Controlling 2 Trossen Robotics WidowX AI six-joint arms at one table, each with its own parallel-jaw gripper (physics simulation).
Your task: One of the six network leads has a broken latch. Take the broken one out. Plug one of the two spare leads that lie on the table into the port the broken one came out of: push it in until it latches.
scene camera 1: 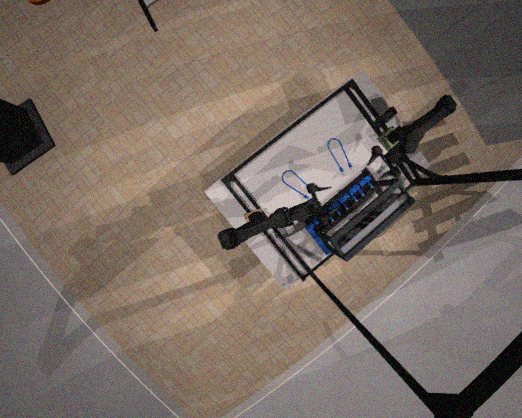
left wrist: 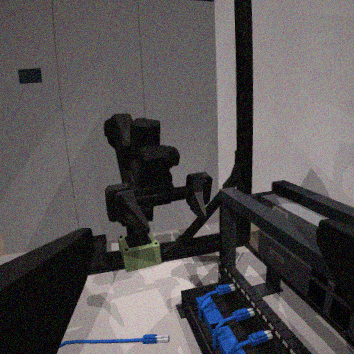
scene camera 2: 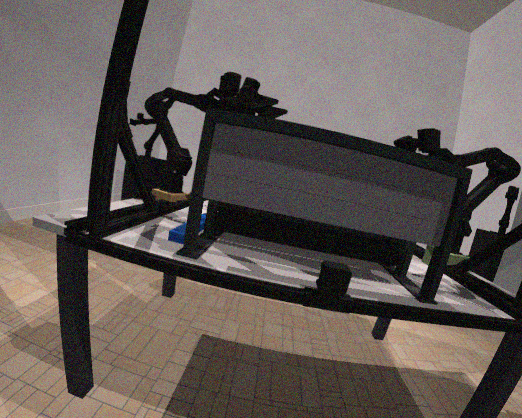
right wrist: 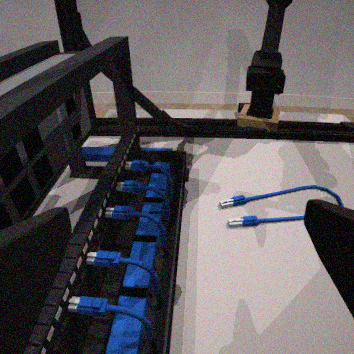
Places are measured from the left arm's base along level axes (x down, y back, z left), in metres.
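Pixels of known places: left gripper, fingertip midpoint: point(scene camera 1: 335, 197) point(left wrist: 205, 235) point(scene camera 2: 283, 107); right gripper, fingertip midpoint: point(scene camera 1: 373, 172) point(left wrist: 177, 224) point(right wrist: 188, 215); left arm's base, origin of the base link: point(scene camera 1: 255, 219) point(scene camera 2: 171, 191) point(right wrist: 259, 112); right arm's base, origin of the base link: point(scene camera 1: 393, 137) point(left wrist: 137, 240).
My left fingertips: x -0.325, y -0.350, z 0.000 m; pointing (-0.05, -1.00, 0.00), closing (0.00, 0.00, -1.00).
Note:
Ahead of a thing's pixels: the offset from my left fingertips to its top centre. "pt": to the spot under its first point.
Several blue network leads with clear plugs @[pt dy -0.257, dx +0.279, dz -0.074 m] point(left wrist: 242, 314) @[dy -0.214, dx +0.275, dz -0.098 m] point(right wrist: 105, 258) stand in a row along the dark port strip @[pt dy -0.246, dx +0.277, dz -0.115 m] point(right wrist: 64, 272); which latch is broken cannot be told. One U-shaped spare lead @[pt dy -0.267, dx +0.366, dz +0.261 m] point(scene camera 1: 335, 140) lies on the white table. The other spare lead @[pt dy +0.084, dx +0.365, dz +0.189 m] point(scene camera 1: 287, 173) lies to its left. A spare plug @[dy -0.292, dx +0.358, dz +0.079 m] point(left wrist: 150, 339) shows in the left wrist view; two plug ends of a lead @[dy +0.021, dx +0.358, dz +0.002 m] point(right wrist: 243, 200) show in the right wrist view. My left gripper point(scene camera 1: 327, 202) point(scene camera 2: 281, 106) is open and empty above the row's left end. My right gripper point(scene camera 1: 374, 169) point(right wrist: 188, 215) point(left wrist: 177, 224) is open and empty, near the row's right end.
A dark rack frame @[dy -0.183, dx +0.108, dz -0.149 m] point(scene camera 2: 335, 135) point(right wrist: 122, 75) rises beside the port row. A blue block point(scene camera 1: 317, 237) point(scene camera 2: 180, 234) point(right wrist: 97, 153) lies by its left end. A green bracket point(left wrist: 142, 259) and an orange bracket point(right wrist: 260, 121) sit at the arm bases. Dark rails border the table.

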